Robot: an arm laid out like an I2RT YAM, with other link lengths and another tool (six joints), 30 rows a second.
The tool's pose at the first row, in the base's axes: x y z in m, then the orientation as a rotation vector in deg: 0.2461 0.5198 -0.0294 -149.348 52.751 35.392
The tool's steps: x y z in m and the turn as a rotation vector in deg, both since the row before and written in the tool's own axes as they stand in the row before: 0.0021 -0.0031 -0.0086 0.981 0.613 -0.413; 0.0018 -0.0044 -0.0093 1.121 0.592 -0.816; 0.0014 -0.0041 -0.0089 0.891 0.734 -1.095; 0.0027 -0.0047 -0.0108 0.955 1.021 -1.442; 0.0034 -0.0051 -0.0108 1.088 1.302 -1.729; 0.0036 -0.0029 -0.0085 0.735 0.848 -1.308; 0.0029 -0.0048 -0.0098 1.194 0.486 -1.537; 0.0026 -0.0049 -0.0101 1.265 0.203 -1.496; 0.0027 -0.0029 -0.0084 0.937 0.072 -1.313; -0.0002 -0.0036 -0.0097 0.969 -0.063 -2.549; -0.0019 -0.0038 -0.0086 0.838 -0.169 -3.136; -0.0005 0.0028 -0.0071 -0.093 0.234 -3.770; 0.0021 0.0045 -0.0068 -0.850 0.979 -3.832; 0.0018 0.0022 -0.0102 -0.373 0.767 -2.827; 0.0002 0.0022 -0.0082 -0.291 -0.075 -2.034
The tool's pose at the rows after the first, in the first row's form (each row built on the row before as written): 0.2521 0.5174 -0.0226 -148.936 52.448 33.919; 0.2588 0.5158 -0.0147 -148.499 51.602 32.291; 0.2647 0.5143 -0.0069 -148.404 50.414 30.555; 0.2722 0.5117 0.0022 -148.465 48.856 28.336; 0.2802 0.5091 0.0113 -148.572 47.010 25.622; 0.2863 0.5058 0.0180 -148.638 45.564 23.795; 0.2930 0.5037 0.0268 -148.169 43.701 22.139; 0.2993 0.5016 0.0362 -147.484 41.806 20.831; 0.3042 0.4986 0.0435 -146.984 40.115 19.903; 0.3071 0.4967 0.0533 -146.691 36.775 18.733; 0.3083 0.4961 0.0628 -146.547 32.652 17.554; 0.3074 0.4904 0.0678 -147.428 27.845 15.974; 0.3083 0.4827 0.0710 -149.100 23.178 13.638; 0.3102 0.4754 0.0784 -149.996 19.726 11.774; 0.3105 0.4695 0.0845 -150.494 17.015 11.249
